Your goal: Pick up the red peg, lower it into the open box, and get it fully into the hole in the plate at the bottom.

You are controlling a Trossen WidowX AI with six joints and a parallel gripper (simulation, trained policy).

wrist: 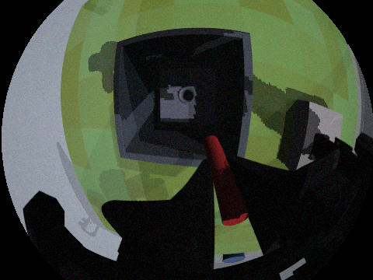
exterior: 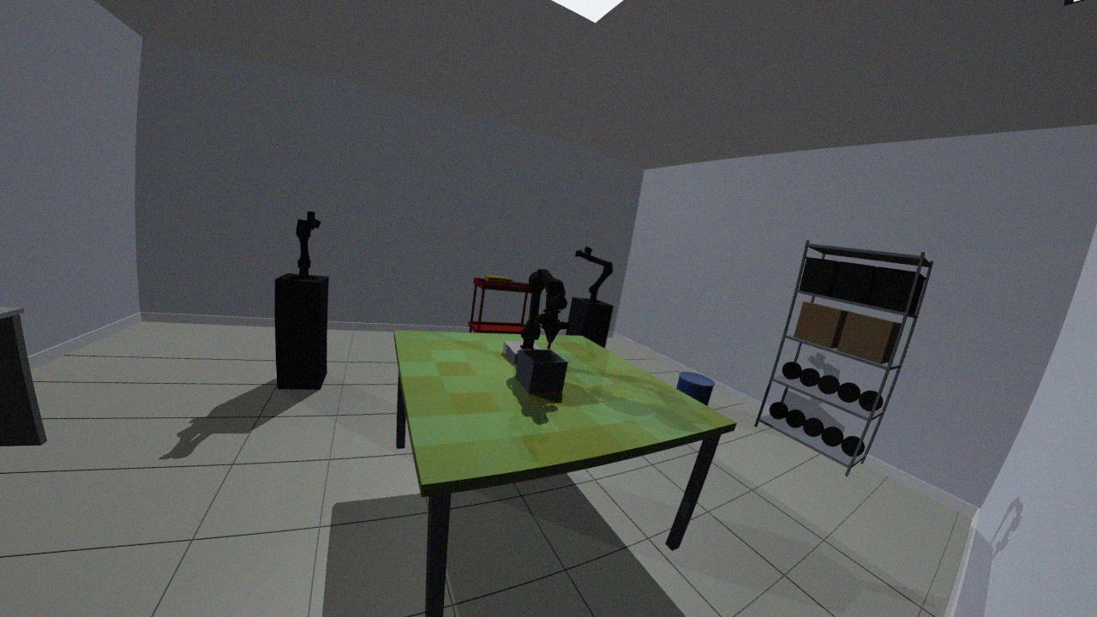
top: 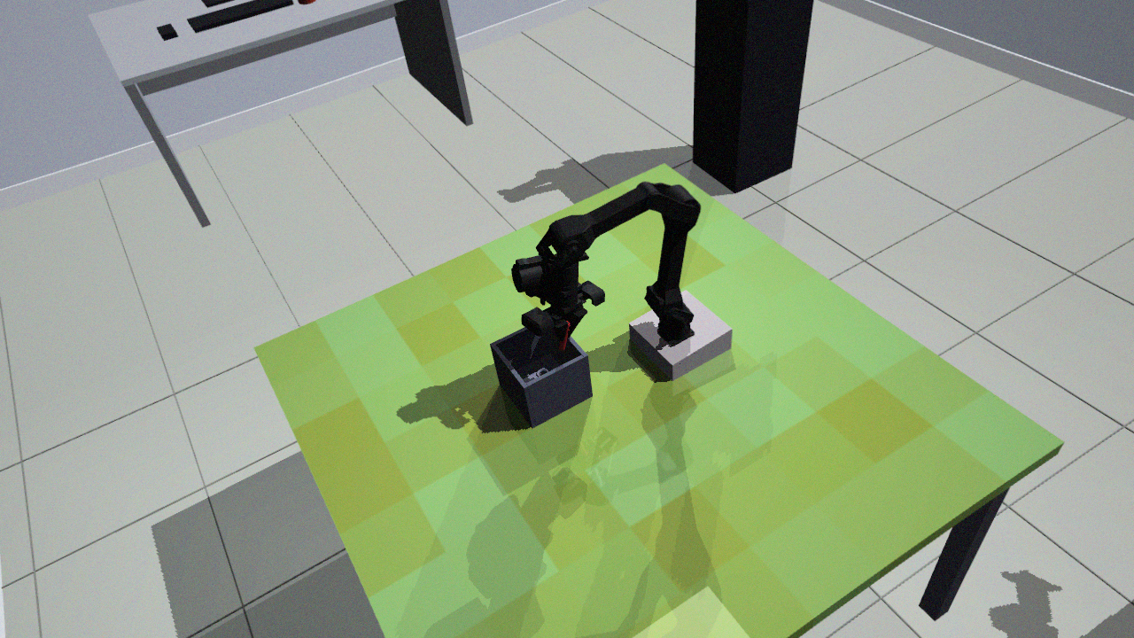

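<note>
My gripper tip is 50 mm short of the grey plate, 50 mm to the left of it and 140 mm above it. Round my gripper tip: red peg 10 mm above.
</note>
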